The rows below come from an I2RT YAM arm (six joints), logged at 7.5 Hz.
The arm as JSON. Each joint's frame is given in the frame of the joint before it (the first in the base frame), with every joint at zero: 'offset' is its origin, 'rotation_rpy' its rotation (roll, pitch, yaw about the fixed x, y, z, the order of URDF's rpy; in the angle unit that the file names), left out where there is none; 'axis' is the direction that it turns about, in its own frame. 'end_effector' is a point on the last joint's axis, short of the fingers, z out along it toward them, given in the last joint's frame.
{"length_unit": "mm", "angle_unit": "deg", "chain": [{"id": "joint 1", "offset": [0.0, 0.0, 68.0], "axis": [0.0, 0.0, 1.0]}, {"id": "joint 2", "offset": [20.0, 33.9, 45.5], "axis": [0.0, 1.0, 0.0]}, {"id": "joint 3", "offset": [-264.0, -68.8, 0.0], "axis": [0.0, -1.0, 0.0]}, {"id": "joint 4", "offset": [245.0, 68.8, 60.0], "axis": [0.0, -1.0, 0.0]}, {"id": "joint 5", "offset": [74.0, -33.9, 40.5], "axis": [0.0, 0.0, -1.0]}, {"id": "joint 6", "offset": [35.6, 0.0, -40.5], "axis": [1.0, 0.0, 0.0]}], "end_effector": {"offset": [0.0, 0.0, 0.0], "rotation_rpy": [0.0, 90.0, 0.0]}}
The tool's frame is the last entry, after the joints.
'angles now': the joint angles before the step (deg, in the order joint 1, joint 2, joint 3, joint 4, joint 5, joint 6). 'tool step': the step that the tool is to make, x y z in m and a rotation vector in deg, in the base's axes. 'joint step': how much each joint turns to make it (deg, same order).
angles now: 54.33, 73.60, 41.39, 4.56, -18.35, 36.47
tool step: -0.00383, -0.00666, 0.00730, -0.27, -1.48, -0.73
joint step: 0.00, -2.60, -0.12, -2.12, 1.27, -0.92
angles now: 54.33, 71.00, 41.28, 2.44, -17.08, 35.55
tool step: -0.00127, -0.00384, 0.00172, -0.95, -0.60, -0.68
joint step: -0.13, -1.09, -0.03, -1.69, 0.97, -0.70
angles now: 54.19, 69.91, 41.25, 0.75, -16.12, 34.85
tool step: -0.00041, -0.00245, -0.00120, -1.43, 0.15, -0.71
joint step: -0.13, -0.37, 0.03, -1.74, 0.85, -0.36
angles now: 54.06, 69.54, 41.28, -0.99, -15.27, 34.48
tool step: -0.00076, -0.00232, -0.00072, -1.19, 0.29, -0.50
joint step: -0.08, -0.42, 0.04, -1.64, 0.59, -0.20
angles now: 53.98, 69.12, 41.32, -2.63, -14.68, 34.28
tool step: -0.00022, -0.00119, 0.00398, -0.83, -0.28, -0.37
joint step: -0.03, -0.46, 0.90, -1.97, 0.66, -0.45
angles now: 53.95, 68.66, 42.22, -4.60, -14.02, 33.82
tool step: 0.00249, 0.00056, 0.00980, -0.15, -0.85, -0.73
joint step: -0.26, -0.10, 2.12, -1.94, 0.80, -0.44
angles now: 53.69, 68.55, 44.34, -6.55, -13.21, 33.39
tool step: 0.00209, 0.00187, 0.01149, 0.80, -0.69, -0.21
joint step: -0.11, 0.03, 2.27, -1.19, 0.13, -0.02
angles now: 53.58, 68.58, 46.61, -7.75, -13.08, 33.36
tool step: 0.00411, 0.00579, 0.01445, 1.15, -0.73, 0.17
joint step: 0.00, 1.07, 3.45, -1.03, -0.19, 0.00
